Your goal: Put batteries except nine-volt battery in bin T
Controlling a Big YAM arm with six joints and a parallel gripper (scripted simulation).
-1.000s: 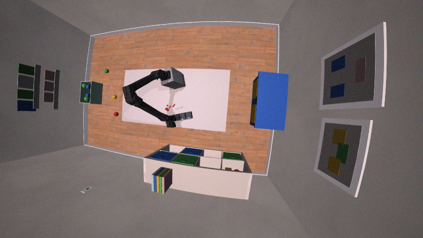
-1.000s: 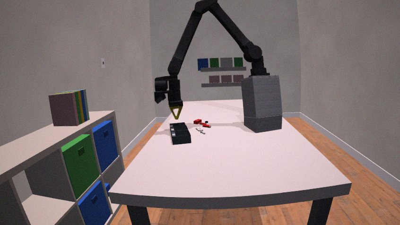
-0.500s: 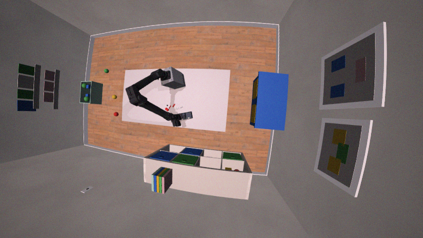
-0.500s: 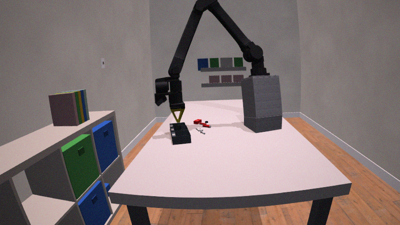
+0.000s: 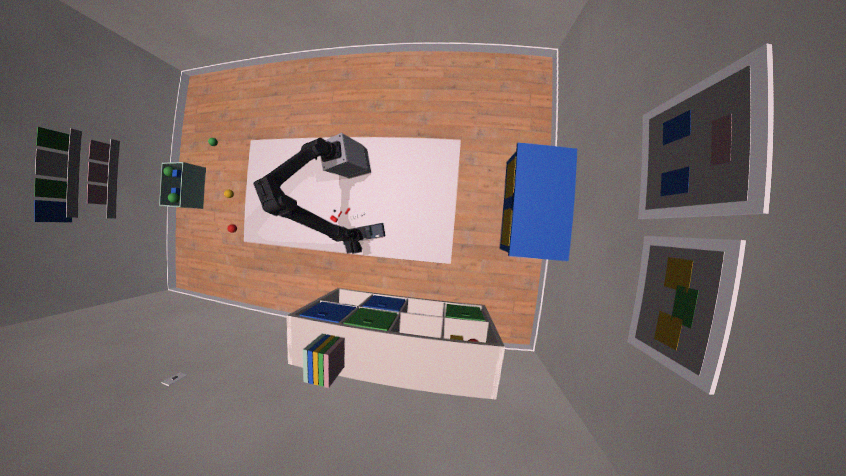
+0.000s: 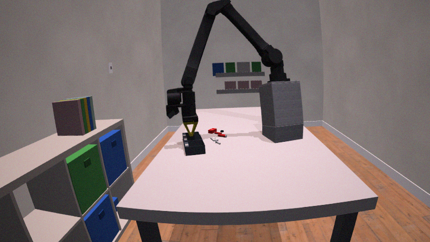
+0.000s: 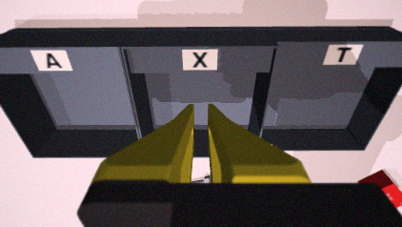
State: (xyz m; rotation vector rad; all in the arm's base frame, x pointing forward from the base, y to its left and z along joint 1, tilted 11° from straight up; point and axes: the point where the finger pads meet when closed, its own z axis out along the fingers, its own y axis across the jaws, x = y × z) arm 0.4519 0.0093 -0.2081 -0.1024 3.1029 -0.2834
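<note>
The three-compartment bin is 4 cm below my hand. From my hand the other things lie so: red nine-volt battery 21 cm to the right, 12 cm behind, 5 cm below; then grey bolt 12 cm behind, 5 cm below, 1 cm to the right; then white domino 11 cm behind, 7 cm to the right, 5 cm below.
</note>
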